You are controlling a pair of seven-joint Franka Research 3 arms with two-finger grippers.
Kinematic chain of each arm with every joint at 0, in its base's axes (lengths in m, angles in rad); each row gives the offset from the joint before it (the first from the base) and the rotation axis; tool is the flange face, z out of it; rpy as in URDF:
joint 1: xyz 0 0 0.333 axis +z
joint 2: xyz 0 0 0 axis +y
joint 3: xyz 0 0 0.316 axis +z
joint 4: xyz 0.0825 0 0 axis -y
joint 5: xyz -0.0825 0 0.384 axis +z
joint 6: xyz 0 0 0 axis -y
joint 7: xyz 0.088 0 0 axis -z
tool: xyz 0 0 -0.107 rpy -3.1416 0 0
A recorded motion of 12 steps. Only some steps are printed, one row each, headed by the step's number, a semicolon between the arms.
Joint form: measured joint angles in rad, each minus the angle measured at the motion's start. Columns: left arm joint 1, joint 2, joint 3, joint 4, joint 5, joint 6, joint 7; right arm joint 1, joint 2, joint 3, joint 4, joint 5, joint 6, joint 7.
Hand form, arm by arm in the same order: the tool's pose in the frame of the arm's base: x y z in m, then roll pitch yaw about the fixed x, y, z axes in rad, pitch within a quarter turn. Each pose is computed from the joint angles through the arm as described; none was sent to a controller.
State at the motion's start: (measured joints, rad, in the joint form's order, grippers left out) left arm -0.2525 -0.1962 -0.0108 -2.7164 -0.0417 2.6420 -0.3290; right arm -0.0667 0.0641 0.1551 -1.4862 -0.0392 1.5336 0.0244
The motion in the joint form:
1: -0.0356 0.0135 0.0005 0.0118 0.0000 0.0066 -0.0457; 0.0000 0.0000 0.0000 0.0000 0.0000 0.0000 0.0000
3: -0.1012 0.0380 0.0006 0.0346 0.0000 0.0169 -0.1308; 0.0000 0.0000 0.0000 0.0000 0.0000 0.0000 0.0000
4: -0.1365 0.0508 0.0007 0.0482 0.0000 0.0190 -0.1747; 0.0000 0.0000 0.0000 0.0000 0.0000 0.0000 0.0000
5: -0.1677 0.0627 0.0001 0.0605 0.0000 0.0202 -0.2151; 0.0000 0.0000 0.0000 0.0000 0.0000 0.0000 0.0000
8: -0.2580 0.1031 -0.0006 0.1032 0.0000 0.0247 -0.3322; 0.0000 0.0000 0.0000 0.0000 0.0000 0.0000 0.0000
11: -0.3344 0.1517 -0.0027 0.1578 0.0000 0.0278 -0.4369; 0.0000 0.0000 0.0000 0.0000 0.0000 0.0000 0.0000
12: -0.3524 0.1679 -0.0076 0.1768 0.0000 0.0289 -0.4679; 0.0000 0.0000 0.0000 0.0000 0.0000 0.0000 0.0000
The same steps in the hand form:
1: 0.3967 -0.1207 0.2990 3.0742 -0.1093 0.1155; 0.5692 0.0430 0.6254 3.1119 0.0152 0.0624
3: 0.3958 -0.1494 0.2987 3.0611 -0.1107 0.1360; 0.5692 0.0430 0.6254 3.1119 0.0152 0.0624
4: 0.3946 -0.1650 0.2988 3.0548 -0.1096 0.1450; 0.5692 0.0430 0.6254 3.1119 0.0152 0.0624
5: 0.3929 -0.1792 0.2986 3.0495 -0.1073 0.1538; 0.5692 0.0430 0.6254 3.1119 0.0152 0.0624
8: 0.3873 -0.2213 0.2981 3.0331 -0.1009 0.1804; 0.5692 0.0430 0.6254 3.1119 0.0152 0.0624
11: 0.3837 -0.2612 0.2979 3.0163 -0.0950 0.2071; 0.5692 0.0430 0.6254 3.1119 0.0152 0.0624
12: 0.3827 -0.2735 0.2979 3.0105 -0.0937 0.2154; 0.5692 0.0430 0.6254 3.1119 0.0152 0.0624

